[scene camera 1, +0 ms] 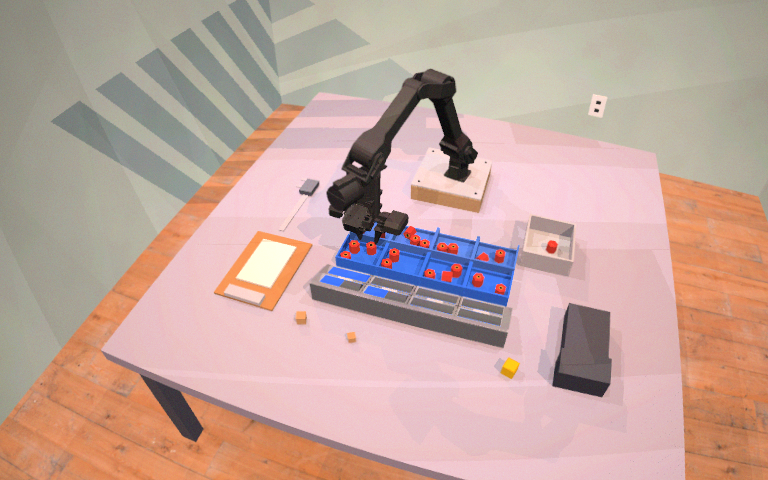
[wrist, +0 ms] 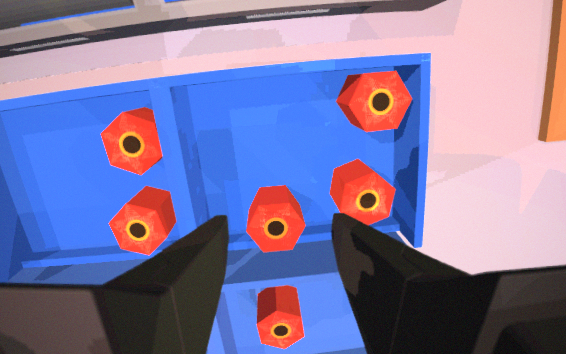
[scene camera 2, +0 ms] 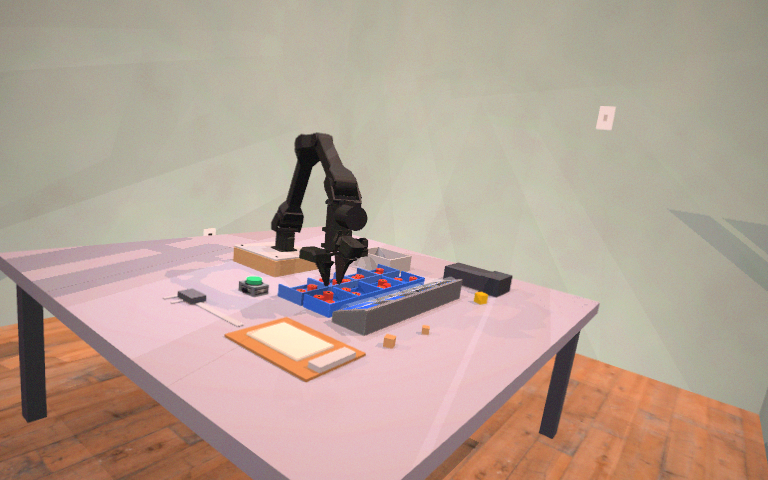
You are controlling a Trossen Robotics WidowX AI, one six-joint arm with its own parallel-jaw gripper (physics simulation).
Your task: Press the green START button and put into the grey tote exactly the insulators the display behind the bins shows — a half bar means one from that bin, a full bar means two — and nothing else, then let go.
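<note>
My gripper is open, pointing down over the front-row bin at the clipboard end. Its parted fingertips stand either side of a red insulator in the wrist view, without holding it. Two more insulators stand in that bin. The blue bins hold several others. The grey tote holds one red insulator. The display shows a full bar above a half bar in its first column, and a lower half bar in the second. The green button is hidden in scene camera 1.
An orange clipboard and a caliper-like tool lie beyond the bins' left end. Small orange cubes, a yellow cube and a dark block are beyond the display.
</note>
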